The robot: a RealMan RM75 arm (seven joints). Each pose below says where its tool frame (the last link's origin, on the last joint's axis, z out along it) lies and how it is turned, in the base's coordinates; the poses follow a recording.
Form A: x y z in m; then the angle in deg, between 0 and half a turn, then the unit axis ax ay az.
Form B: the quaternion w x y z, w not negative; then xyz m. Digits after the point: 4 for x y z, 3 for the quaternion.
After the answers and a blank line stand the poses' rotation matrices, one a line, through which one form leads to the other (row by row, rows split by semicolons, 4 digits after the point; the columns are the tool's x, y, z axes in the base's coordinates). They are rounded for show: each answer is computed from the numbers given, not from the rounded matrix.
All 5 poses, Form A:
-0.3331 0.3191 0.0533 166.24 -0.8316 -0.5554 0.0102
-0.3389 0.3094 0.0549 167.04 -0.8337 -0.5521 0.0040
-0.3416 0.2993 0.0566 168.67 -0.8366 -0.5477 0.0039
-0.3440 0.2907 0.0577 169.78 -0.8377 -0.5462 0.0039
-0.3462 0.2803 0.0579 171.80 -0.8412 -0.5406 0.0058
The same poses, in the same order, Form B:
0.120 -0.826 -0.551 0.010 -0.3331 0.3191 0.0533
0.113 -0.828 -0.549 0.004 -0.3389 0.3094 0.0549
0.099 -0.833 -0.545 0.004 -0.3416 0.2993 0.0566
0.089 -0.834 -0.544 0.004 -0.3440 0.2907 0.0577
0.071 -0.839 -0.539 0.006 -0.3462 0.2803 0.0579

0.3918 0.9079 -0.1488; 0.9128 -0.3633 0.1866; 0.1154 -0.2090 -0.9711
0.3980 0.9081 -0.1304; 0.9098 -0.3726 0.1826; 0.1172 -0.1913 -0.9745
0.4058 0.9068 -0.1141; 0.9083 -0.3863 0.1601; 0.1011 -0.1686 -0.9805
0.4081 0.9071 -0.1034; 0.9085 -0.3923 0.1444; 0.0904 -0.1529 -0.9841
0.4184 0.9041 -0.0868; 0.9058 -0.4082 0.1137; 0.0674 -0.1262 -0.9897

